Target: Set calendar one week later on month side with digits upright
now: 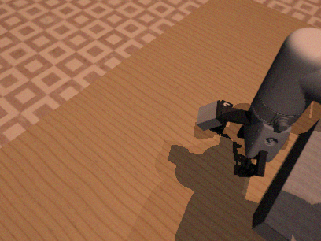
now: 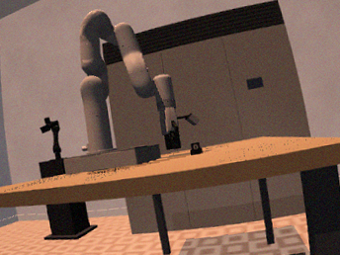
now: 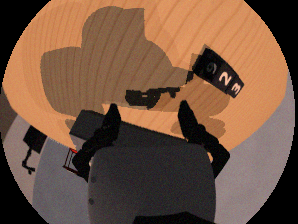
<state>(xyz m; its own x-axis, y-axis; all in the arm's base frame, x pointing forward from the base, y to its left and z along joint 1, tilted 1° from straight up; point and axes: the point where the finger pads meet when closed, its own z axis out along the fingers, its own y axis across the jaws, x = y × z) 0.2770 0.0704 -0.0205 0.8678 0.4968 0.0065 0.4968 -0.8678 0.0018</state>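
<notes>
Right now my hand is 9 cm short of the black digit cube, 5 cm to the left of it and 2 cm above it. From my hand the other things lie so: black cube (10 cm ahead, 9 cm to the right, 2 cm below).
</notes>
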